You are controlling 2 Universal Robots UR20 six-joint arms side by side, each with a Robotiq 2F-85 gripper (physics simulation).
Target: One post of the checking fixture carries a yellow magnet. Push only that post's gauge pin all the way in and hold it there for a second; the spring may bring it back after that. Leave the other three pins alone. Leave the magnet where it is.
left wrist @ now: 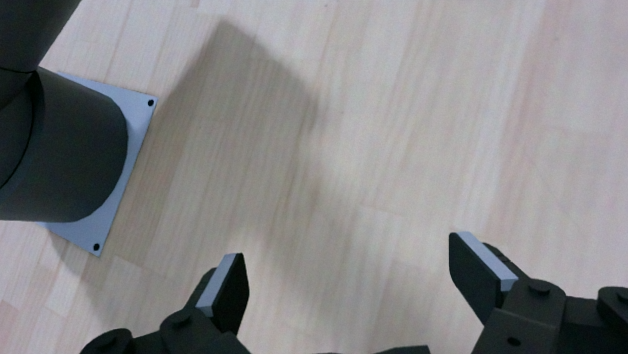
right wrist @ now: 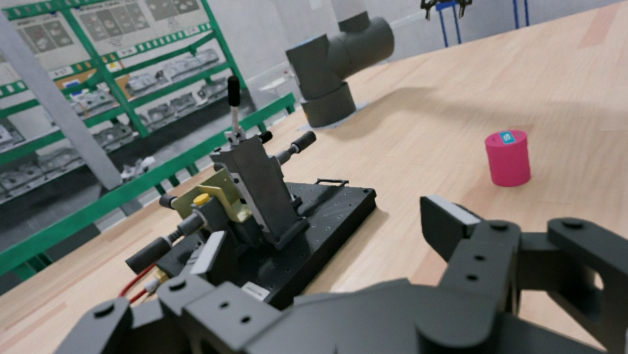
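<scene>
The checking fixture [right wrist: 265, 200] stands on a black base plate [right wrist: 327, 232] at the left of the right wrist view. A yellow magnet [right wrist: 201, 199] sits on top of the post nearest the camera. That post's gauge pin [right wrist: 148, 255] has a black handle and points to the lower left. Another gauge pin [right wrist: 302, 142] with a black handle sticks out on the far side. The remaining pins are partly hidden. My right gripper [right wrist: 328, 232] is open and empty, a distance from the fixture. My left gripper [left wrist: 346, 262] is open and empty above the table; the fixture does not show in the left wrist view.
A pink cylinder [right wrist: 509, 159] with a blue label stands on the table to the right. A dark robot arm base [right wrist: 327, 105] [left wrist: 75, 150] stands on a grey plate. An upright lever [right wrist: 234, 95] rises from the fixture. A green rack [right wrist: 115, 90] stands beyond the table.
</scene>
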